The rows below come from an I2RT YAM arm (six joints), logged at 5 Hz.
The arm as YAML. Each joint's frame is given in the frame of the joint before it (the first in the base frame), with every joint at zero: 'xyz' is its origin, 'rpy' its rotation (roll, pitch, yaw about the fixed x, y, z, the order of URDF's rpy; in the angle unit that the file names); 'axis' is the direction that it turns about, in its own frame. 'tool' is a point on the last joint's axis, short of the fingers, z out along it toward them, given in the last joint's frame.
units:
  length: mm
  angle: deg
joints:
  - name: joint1
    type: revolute
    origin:
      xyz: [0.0, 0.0, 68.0]
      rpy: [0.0, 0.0, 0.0]
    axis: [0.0, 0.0, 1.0]
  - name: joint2
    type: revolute
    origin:
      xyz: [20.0, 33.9, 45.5]
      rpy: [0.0, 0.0, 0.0]
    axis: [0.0, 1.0, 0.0]
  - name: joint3
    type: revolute
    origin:
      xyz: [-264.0, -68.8, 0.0]
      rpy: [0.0, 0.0, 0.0]
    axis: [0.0, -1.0, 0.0]
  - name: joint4
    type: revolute
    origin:
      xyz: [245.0, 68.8, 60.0]
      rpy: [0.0, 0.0, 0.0]
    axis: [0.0, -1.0, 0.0]
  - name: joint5
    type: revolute
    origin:
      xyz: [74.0, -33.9, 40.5]
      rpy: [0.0, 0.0, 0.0]
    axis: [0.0, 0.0, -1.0]
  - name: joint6
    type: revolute
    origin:
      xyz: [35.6, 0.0, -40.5]
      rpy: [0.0, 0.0, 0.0]
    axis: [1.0, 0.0, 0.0]
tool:
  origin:
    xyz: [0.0, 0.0, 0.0]
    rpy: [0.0, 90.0, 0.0]
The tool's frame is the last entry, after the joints.
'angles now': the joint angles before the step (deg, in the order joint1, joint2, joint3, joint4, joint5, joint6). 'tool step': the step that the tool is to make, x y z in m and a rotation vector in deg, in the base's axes. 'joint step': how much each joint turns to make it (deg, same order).
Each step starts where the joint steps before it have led.
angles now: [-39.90 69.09 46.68 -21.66 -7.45 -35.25]
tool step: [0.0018 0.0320 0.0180 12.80 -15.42 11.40]
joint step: [3.56 -6.18 -2.29 3.37 -18.74 10.18]
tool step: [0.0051 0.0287 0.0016 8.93 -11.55 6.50]
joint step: [5.57 -4.41 -6.11 13.03 -8.01 13.10]
